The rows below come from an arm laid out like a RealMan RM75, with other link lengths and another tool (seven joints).
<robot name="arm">
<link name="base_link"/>
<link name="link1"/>
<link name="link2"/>
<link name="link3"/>
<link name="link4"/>
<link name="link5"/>
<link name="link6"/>
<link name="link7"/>
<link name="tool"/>
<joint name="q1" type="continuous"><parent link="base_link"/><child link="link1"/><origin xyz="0.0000 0.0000 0.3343" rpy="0.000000 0.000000 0.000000"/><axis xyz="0 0 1"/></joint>
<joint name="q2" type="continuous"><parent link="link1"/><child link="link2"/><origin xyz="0.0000 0.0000 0.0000" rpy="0.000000 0.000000 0.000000"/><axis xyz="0 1 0"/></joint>
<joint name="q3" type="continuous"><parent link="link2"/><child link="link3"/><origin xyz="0.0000 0.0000 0.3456" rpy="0.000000 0.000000 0.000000"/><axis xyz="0 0 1"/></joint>
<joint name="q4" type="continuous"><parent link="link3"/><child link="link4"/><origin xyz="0.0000 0.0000 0.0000" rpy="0.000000 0.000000 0.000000"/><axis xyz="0 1 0"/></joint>
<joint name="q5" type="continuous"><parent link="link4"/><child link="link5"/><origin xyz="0.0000 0.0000 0.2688" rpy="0.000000 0.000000 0.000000"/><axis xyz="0 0 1"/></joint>
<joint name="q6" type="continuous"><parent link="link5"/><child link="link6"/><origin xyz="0.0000 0.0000 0.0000" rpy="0.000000 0.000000 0.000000"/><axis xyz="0 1 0"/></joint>
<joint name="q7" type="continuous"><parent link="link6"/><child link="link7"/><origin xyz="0.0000 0.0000 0.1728" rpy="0.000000 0.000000 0.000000"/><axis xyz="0 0 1"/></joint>
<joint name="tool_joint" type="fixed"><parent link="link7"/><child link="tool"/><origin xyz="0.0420 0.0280 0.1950" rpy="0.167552 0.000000 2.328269"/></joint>
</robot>
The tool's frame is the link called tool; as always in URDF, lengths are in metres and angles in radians. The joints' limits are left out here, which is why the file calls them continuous.
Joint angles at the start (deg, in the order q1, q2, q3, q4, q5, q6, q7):
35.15 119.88 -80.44 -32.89 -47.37 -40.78 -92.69
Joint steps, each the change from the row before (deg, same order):
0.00 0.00 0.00 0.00 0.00 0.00 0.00
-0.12 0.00 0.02 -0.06 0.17 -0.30 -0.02
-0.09 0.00 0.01 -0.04 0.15 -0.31 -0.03
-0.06 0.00 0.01 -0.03 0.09 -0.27 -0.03
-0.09 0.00 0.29 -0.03 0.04 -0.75 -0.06
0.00 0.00 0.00 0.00 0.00 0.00 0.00
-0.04 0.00 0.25 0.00 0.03 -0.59 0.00
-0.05 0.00 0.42 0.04 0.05 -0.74 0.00
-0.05 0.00 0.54 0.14 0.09 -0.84 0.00
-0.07 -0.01 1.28 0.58 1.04 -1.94 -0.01
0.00 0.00 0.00 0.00 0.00 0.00 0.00
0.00 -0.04 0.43 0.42 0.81 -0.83 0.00
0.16 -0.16 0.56 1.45 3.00 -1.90 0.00
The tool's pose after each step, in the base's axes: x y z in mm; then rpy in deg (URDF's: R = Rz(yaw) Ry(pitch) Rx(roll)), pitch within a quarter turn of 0, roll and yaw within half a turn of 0. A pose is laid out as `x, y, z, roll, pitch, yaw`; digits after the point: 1 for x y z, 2 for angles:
215.7, 732.0, -72.6, -115.99, 31.67, 3.16
214.9, 731.2, -71.7, -115.93, 31.95, 3.32
213.9, 730.4, -71.0, -115.91, 32.20, 3.51
212.7, 729.8, -70.6, -115.90, 32.38, 3.69
209.9, 728.6, -68.5, -115.77, 32.83, 4.22
209.9, 728.6, -68.5, -115.77, 32.83, 4.22
207.7, 727.8, -66.8, -115.68, 33.22, 4.61
205.5, 727.1, -64.1, -115.48, 33.77, 5.06
203.9, 726.4, -60.7, -115.22, 34.43, 5.48
202.1, 726.0, -50.4, -114.23, 36.62, 6.24
202.1, 726.0, -50.4, -114.23, 36.62, 6.24
202.2, 726.0, -45.7, -113.75, 37.76, 6.45
204.1, 726.9, -34.2, -112.52, 41.06, 6.64

